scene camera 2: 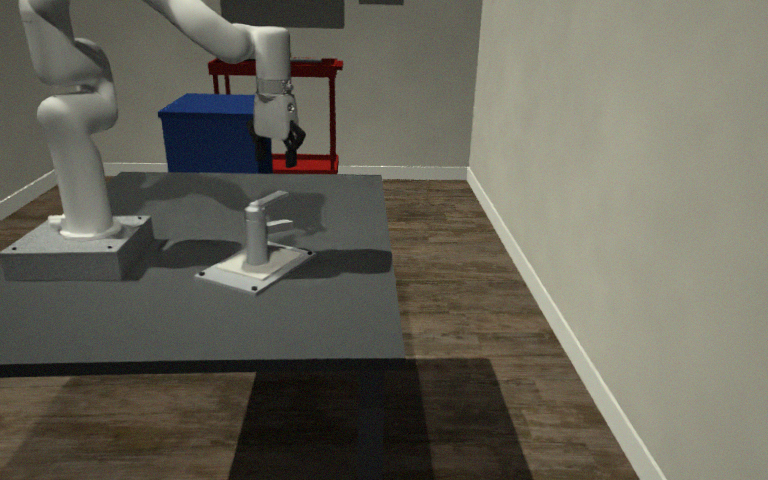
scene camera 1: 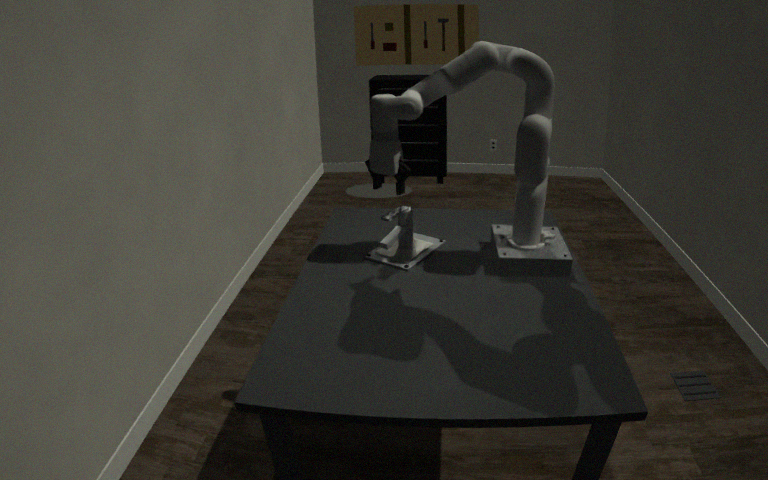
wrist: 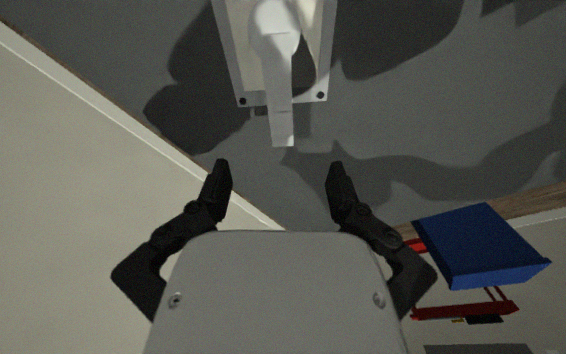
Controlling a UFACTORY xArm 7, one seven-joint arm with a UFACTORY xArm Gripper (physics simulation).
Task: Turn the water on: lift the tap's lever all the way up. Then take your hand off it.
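Frame: origin at the arm's base, x ahead, y left, z up, level; metres.
Seen in the pictures: gripper, fingertip midpoint: (scene camera 2: 276,163) (scene camera 1: 388,191) (wrist: 279,171); arm's base at its link origin: (scene camera 2: 91,231) (scene camera 1: 525,242).
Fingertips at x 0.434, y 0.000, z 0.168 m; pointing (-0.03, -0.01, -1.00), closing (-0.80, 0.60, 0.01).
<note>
Offsets run from my fingertips to a thing's middle. "pt": to the spot under its first point. Level surfaces: height alone.
The grey tap {pt 0.045 m back, 0.046 m right, 0.185 m down} (scene camera 1: 405,240) (scene camera 2: 256,237) stands upright on its white base plate (scene camera 1: 394,262) (scene camera 2: 229,279) (wrist: 327,50). Its lever {0.016 m back, 0.022 m right, 0.081 m down} (scene camera 1: 392,214) (scene camera 2: 272,198) (wrist: 280,100) points out over the spout {0.009 m back, 0.011 m right, 0.155 m down} (scene camera 2: 280,223) and slopes gently upward toward its tip in the second scene view. In the wrist view the lever points toward the fingers, its tip centred a little ahead of the gap; the spout is largely hidden beneath it. My gripper (scene camera 1: 388,188) (scene camera 2: 275,161) (wrist: 279,171) is open and empty. It points down, above the lever and apart from it.
The tap is on the dark table {0.233 m down} (scene camera 1: 453,390) (scene camera 2: 186,333), beside the arm's grey base block (scene camera 1: 532,266) (scene camera 2: 62,266). A blue box (scene camera 2: 209,135) (wrist: 480,245) and a red cart (scene camera 2: 332,118) stand beyond the table. A black cabinet (scene camera 1: 424,130) stands near the far wall.
</note>
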